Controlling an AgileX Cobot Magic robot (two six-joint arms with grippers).
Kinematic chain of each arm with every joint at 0, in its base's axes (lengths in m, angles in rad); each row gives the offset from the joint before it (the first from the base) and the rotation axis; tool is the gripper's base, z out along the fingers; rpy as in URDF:
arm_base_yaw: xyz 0 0 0.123 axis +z
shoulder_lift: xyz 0 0 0 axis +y
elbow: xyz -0.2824 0 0.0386 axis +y
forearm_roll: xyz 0.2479 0 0.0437 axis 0.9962 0 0.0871
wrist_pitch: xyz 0 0 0 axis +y
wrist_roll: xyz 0.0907 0 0.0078 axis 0.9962 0 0.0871
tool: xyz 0 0 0 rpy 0 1.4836 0
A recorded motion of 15 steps. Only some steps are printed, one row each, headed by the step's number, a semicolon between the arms.
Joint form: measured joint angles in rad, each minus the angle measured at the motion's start. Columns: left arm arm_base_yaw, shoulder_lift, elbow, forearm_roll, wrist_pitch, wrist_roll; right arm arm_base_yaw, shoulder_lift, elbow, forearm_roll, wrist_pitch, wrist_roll.
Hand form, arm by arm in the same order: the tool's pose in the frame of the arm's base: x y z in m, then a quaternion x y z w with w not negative. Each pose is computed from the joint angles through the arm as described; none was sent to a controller.
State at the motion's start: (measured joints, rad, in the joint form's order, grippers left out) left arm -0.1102 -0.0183 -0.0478 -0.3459 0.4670 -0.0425; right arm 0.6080 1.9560 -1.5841 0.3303 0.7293 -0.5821
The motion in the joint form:
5: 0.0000 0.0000 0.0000 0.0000 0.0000 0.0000; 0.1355 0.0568 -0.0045 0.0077 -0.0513 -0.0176
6: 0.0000 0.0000 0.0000 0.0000 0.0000 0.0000; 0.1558 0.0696 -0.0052 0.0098 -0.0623 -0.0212
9: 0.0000 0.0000 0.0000 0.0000 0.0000 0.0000; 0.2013 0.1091 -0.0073 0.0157 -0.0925 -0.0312
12: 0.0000 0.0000 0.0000 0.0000 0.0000 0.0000; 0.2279 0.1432 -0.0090 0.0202 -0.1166 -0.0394
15: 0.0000 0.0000 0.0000 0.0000 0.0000 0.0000; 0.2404 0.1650 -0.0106 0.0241 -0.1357 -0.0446
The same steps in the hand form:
5: 0.0458 -0.0191 0.1906 -0.05173 0.79902 -0.19675 0.56584; 0.3174 0.3176 0.2252 -0.51389 0.80244 0.15646 0.25986
6: 0.0458 -0.0191 0.1906 -0.05173 0.79902 -0.19675 0.56584; 0.3126 0.3254 0.2202 -0.52173 0.79761 0.15829 0.25800
9: 0.0458 -0.0191 0.1906 -0.05173 0.79902 -0.19675 0.56584; 0.3020 0.3435 0.2043 -0.53916 0.78734 0.16136 0.25173
12: 0.0458 -0.0191 0.1906 -0.05173 0.79902 -0.19675 0.56584; 0.2962 0.3546 0.1902 -0.54937 0.78185 0.16192 0.24635
15: 0.0458 -0.0191 0.1906 -0.05173 0.79902 -0.19675 0.56584; 0.2940 0.3604 0.1814 -0.55328 0.77942 0.16201 0.24523

